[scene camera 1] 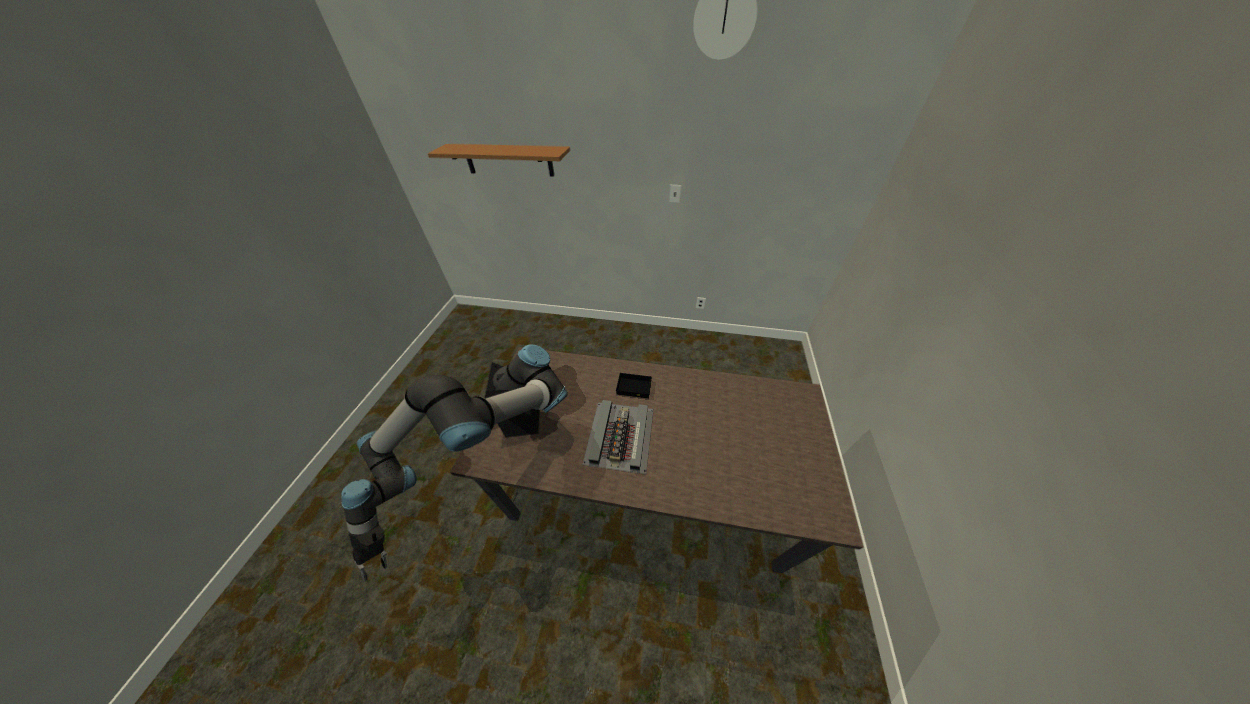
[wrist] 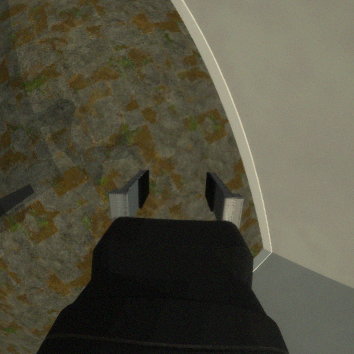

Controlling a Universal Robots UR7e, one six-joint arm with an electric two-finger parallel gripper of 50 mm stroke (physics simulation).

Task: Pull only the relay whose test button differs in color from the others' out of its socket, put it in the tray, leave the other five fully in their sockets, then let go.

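Frame: origin at the arm's base, x ahead, y left, z up, level; metres.
Where they show: gripper, fingertip midpoint: (scene camera 1: 374, 572) (wrist: 176, 182); arm's base at its link origin: (scene camera 1: 510, 383).
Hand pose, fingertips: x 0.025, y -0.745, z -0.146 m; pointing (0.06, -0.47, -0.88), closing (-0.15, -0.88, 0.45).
Each offset is from my fingertips to the top centre of the thing. "spot": to the spot under its first point. Level surfaces: height alone.
My gripper (scene camera 1: 374, 570) (wrist: 176, 182) is open and empty. It hangs over the floor, off the left front side of the table and well away from the relays. A row of small relays @(dx +0.459, dy +0.816, dz -0.011 m) (scene camera 1: 617, 439) stands in sockets on a grey panel (scene camera 1: 597, 431) on the table. They are too small in the scene view to tell their test buttons' colors apart. The black tray @(spot: dx +0.371, dy +1.138, dz -0.077 m) (scene camera 1: 634, 385) lies on the table behind the panel. The relays and the tray do not show in the wrist view.
The brown table @(dz -0.080 m) (scene camera 1: 734, 437) carries the panel and the tray. The arm's base stands at the table's left end. Table legs (scene camera 1: 496, 496) (scene camera 1: 800, 554) reach the floor (scene camera 1: 524, 629) (wrist: 90, 125). An orange shelf (scene camera 1: 498, 152) is on the back wall. A wall (wrist: 295, 100) shows in the wrist view.
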